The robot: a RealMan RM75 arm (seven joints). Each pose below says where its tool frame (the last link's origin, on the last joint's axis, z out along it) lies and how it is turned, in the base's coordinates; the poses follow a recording.
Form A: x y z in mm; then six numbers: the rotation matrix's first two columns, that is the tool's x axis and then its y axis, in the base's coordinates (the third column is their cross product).
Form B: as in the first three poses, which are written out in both.
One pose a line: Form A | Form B
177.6 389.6 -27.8 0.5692 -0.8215 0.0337 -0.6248 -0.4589 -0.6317 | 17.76 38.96 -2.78 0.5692 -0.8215 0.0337 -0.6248 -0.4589 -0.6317
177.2 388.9 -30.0 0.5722 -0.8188 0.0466 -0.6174 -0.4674 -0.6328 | 17.72 38.89 -3.00 0.5722 -0.8188 0.0466 -0.6174 -0.4674 -0.6328
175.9 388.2 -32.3 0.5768 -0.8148 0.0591 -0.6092 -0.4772 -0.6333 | 17.59 38.82 -3.23 0.5768 -0.8148 0.0591 -0.6092 -0.4772 -0.6333
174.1 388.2 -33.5 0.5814 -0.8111 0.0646 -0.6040 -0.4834 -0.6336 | 17.41 38.82 -3.35 0.5814 -0.8111 0.0646 -0.6040 -0.4834 -0.6336
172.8 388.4 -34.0 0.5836 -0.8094 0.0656 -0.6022 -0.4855 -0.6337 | 17.28 38.84 -3.40 0.5836 -0.8094 0.0656 -0.6022 -0.4855 -0.6337
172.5 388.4 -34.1 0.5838 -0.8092 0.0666 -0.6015 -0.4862 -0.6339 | 17.25 38.84 -3.41 0.5838 -0.8092 0.0666 -0.6015 -0.4862 -0.6339
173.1 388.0 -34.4 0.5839 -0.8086 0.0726 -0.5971 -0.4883 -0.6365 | 17.31 38.80 -3.44 0.5839 -0.8086 0.0726 -0.5971 -0.4883 -0.6365
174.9 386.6 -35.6 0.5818 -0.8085 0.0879 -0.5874 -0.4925 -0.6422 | 17.49 38.66 -3.56 0.5818 -0.8085 0.0879 -0.5874 -0.4925 -0.6422
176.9 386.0 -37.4 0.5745 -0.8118 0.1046 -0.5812 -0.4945 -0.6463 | 17.69 38.60 -3.74 0.5745 -0.8118 0.1046 -0.5812 -0.4945 -0.6463
